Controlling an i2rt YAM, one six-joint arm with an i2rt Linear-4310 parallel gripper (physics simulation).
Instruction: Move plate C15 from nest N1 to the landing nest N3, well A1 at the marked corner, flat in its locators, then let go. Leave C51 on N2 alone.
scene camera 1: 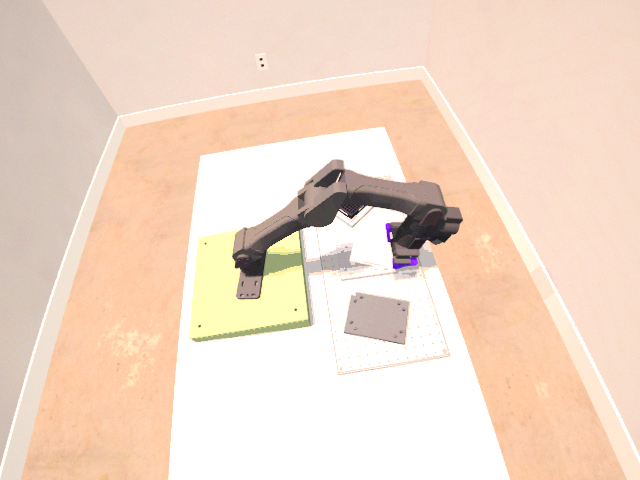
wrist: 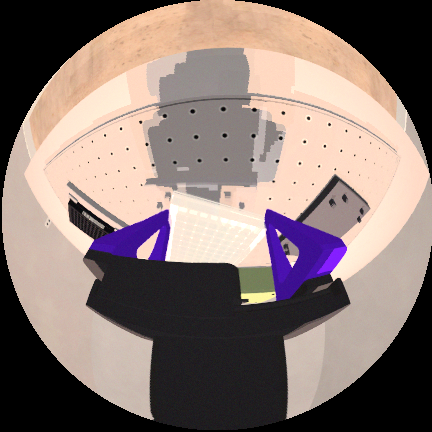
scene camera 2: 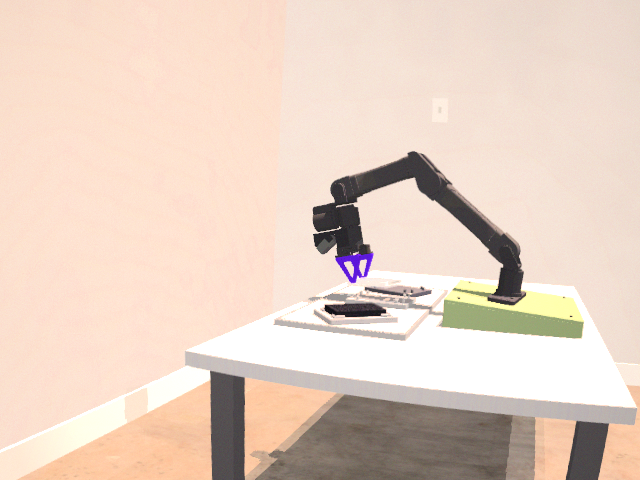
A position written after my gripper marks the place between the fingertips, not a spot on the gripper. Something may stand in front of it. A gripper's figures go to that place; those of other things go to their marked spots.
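Scene:
Gridded plate (scene camera 1: pixel 369 251), 94 cm from the lens. My gripper (scene camera 1: pixel 392 255), 94 cm from the lens.

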